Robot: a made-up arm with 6 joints. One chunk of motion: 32 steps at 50 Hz.
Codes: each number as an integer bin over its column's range. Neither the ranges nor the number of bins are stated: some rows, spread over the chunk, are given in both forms.
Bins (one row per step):
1: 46 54 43 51 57 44
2: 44 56 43 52 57 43
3: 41 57 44 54 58 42
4: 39 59 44 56 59 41
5: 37 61 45 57 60 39
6: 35 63 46 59 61 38
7: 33 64 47 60 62 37
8: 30 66 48 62 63 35
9: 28 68 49 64 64 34
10: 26 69 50 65 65 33
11: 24 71 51 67 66 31
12: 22 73 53 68 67 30
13: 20 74 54 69 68 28
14: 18 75 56 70 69 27
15: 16 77 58 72 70 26
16: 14 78 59 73 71 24
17: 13 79 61 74 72 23
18: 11 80 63 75 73 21
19: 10 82 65 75 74 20
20: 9 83 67 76 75 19
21: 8 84 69 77 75 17
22: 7 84 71 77 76 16
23: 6 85 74 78 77 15
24: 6 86 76 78 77 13
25: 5 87 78 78 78 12
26: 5 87 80 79 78 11
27: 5 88 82 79 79 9
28: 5 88 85 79 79 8
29: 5 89 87 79 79 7
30: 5 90 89 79 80 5
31: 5 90 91 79 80 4
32: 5 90 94 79 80 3
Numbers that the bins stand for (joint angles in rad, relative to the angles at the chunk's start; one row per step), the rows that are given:
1: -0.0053 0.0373 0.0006 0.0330 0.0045 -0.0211
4: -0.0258 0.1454 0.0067 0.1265 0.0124 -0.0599
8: -0.0521 0.2967 0.0309 0.2386 0.0282 -0.1375
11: -0.0697 0.4047 0.0491 0.3320 0.0400 -0.1892
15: -0.0931 0.5344 0.0915 0.4255 0.0558 -0.2538
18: -0.1078 0.5993 0.1218 0.4815 0.0676 -0.3185
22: -0.1195 0.6858 0.1703 0.5189 0.0794 -0.3831
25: -0.1254 0.7506 0.2127 0.5376 0.0873 -0.4348
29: -0.1254 0.7938 0.2673 0.5563 0.0912 -0.4995
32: -0.1254 0.8155 0.3097 0.5563 0.0952 -0.5512
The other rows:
2: -0.0111 0.0805 0.0006 0.0517 0.0045 -0.0340
3: -0.0199 0.1021 0.0067 0.0891 0.0085 -0.0470
5: -0.0316 0.1886 0.0127 0.1452 0.0164 -0.0858
6: -0.0375 0.2318 0.0188 0.1825 0.0203 -0.0987
7: -0.0433 0.2534 0.0248 0.2012 0.0242 -0.1116
9: -0.0580 0.3399 0.0370 0.2760 0.0321 -0.1504
10: -0.0638 0.3615 0.0430 0.2946 0.0361 -0.1633
12: -0.0756 0.4480 0.0612 0.3507 0.0439 -0.2021
13: -0.0814 0.4696 0.0673 0.3694 0.0479 -0.2280
14: -0.0873 0.4912 0.0794 0.3881 0.0518 -0.2409
16: -0.0990 0.5561 0.0976 0.4441 0.0597 -0.2797
17: -0.1019 0.5777 0.1097 0.4628 0.0636 -0.2926
19: -0.1107 0.6425 0.1339 0.4815 0.0715 -0.3314
20: -0.1136 0.6641 0.1461 0.5002 0.0755 -0.3443
21: -0.1166 0.6858 0.1582 0.5189 0.0755 -0.3702
23: -0.1224 0.7074 0.1885 0.5376 0.0833 -0.3961
24: -0.1224 0.7290 0.2006 0.5376 0.0833 -0.4219
26: -0.1254 0.7506 0.2248 0.5563 0.0873 -0.4478
27: -0.1254 0.7722 0.2370 0.5563 0.0912 -0.4736
28: -0.1254 0.7722 0.2552 0.5563 0.0912 -0.4866
30: -0.1254 0.8155 0.2794 0.5563 0.0952 -0.5254
31: -0.1254 0.8155 0.2915 0.5563 0.0952 -0.5383

